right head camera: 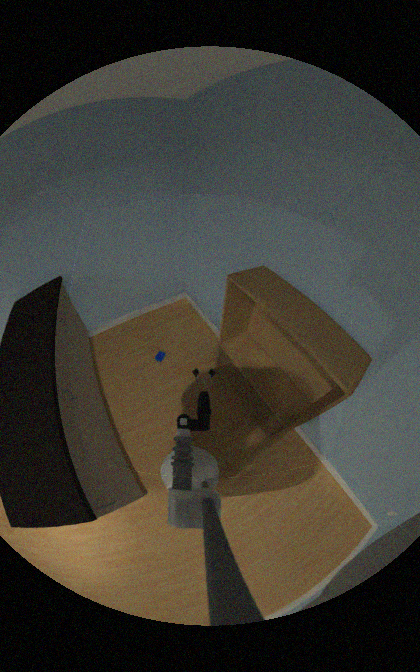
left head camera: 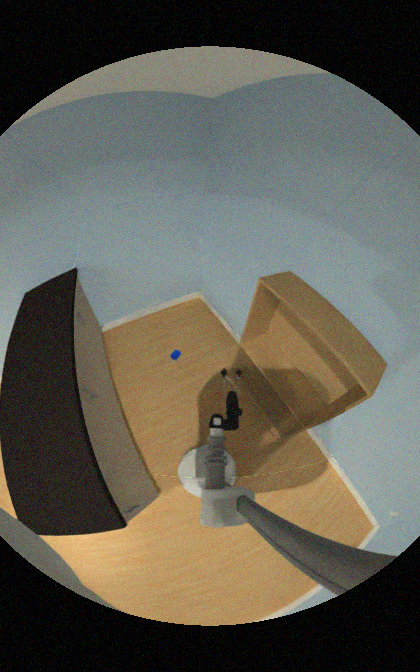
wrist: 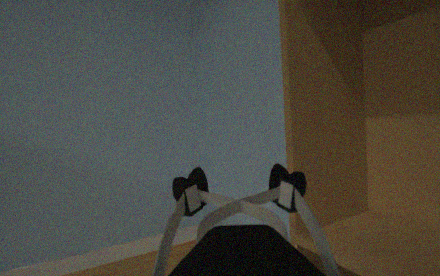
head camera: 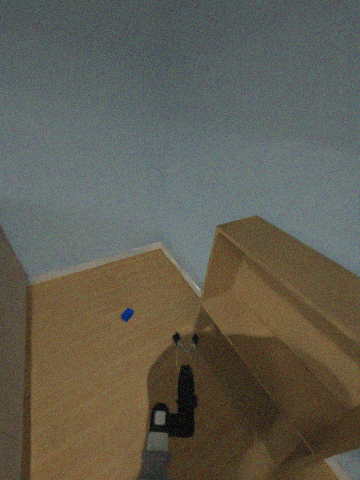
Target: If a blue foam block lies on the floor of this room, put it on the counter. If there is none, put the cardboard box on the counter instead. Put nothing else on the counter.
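Note:
A small blue block point(head camera: 127, 314) point(left head camera: 175, 354) point(right head camera: 160, 356) lies on the wooden floor between the counter and the shelf unit, near the back wall. The counter point(left head camera: 40, 400) point(right head camera: 30, 410) has a dark top and stands at the left. My gripper point(head camera: 185, 339) point(left head camera: 231, 372) point(right head camera: 204, 372) point(wrist: 238, 181) is open, with no thing between its fingertips. It is to the right of the blue block and nearer to me, close to the shelf unit. The block does not show in the wrist view. The cardboard box does not show in these views.
An open wooden shelf unit point(head camera: 300, 270) point(left head camera: 330, 320) point(right head camera: 310, 310) point(wrist: 286, 100) stands at the right, close beside the gripper. Blue walls with a white baseboard point(head camera: 95, 263) meet in a corner behind the block. A dark shadow falls on the floor under the arm.

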